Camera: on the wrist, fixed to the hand. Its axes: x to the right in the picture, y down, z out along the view.
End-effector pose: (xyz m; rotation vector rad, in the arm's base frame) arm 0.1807 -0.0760 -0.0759 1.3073 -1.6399 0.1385
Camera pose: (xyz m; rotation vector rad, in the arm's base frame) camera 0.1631 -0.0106 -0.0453 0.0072 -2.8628 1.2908
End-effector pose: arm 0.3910 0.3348 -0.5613 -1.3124 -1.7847 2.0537
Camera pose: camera 0.4582 0.3383 -0.5929 1.2691 -0.1534 -1.7440
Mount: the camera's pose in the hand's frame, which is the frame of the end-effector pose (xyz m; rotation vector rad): -0.0230 0.0548 -0.0447 0.5173 -0.5258 1.5831
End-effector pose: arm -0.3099 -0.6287 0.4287 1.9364 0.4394 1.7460
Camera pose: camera -0.3618 -0.6801 0.4427 -1.9420 0.7582 -0.9612
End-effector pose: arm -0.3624 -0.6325 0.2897 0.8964 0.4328 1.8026
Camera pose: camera -0.4263 -0.6704 0.2876 -1.7984 0.2528 -1.9577
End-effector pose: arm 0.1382 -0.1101 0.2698 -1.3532 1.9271 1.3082
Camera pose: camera 0.1058 -0.1345 0.3321 0.9826 2.5175 1.2313
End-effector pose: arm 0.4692 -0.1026 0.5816 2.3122 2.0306 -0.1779
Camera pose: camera 0.5227 -0.1270 0.6271 2.8557 -0.3609 -1.0382
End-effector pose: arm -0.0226 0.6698 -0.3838 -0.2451 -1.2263 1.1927
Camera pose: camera -0.0141 0.6938 -0.4537 0.5358 0.9223 -2.8536
